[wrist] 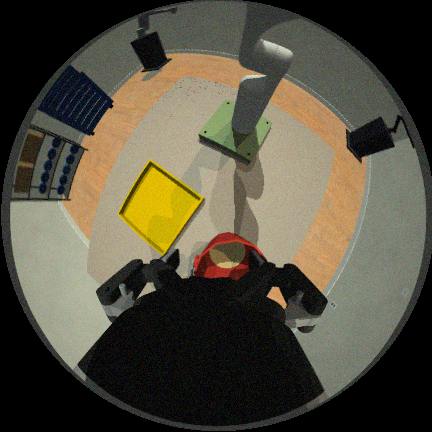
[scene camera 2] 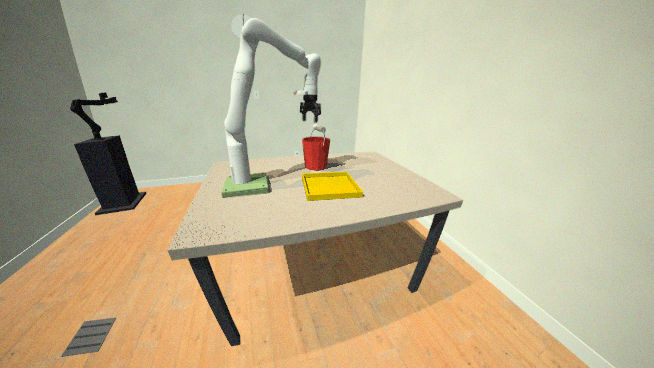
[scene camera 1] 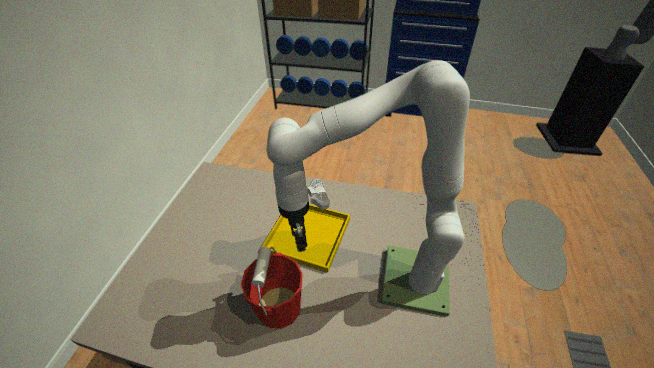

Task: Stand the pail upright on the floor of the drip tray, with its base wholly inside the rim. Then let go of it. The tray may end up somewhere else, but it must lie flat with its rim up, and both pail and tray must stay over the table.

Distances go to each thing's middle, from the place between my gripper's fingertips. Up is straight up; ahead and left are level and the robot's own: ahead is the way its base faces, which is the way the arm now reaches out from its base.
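The yellow drip tray [scene camera 1: 325,228] is what I measure from, and my hand is 20 mm short of it, 230 mm to the left of it and 280 mm above it.
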